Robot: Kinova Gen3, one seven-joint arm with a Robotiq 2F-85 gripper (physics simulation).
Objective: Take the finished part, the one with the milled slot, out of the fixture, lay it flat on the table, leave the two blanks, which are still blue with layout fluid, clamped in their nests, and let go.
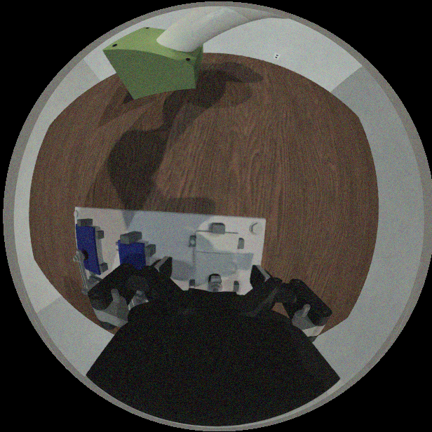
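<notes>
The finished part is a pale block in the right-hand nest of the light grey fixture plate. It blends with the plate, and its slot cannot be made out clearly. A toggle clamp shows at the near side of this nest; whether it presses on the part cannot be told. One blue blank lies in the far left nest with a clamp arm at it. Another blue blank lies in the middle nest, its near end and clamp hidden by the gripper. My gripper is open and empty, its fingertips apart on either side of the right nest's near part.
A green block-shaped base with a pale arm-like tube stands at the far left on the brown wooden table. Small grey locating blocks stand around the nests. A dark shadow falls between the base and the plate.
</notes>
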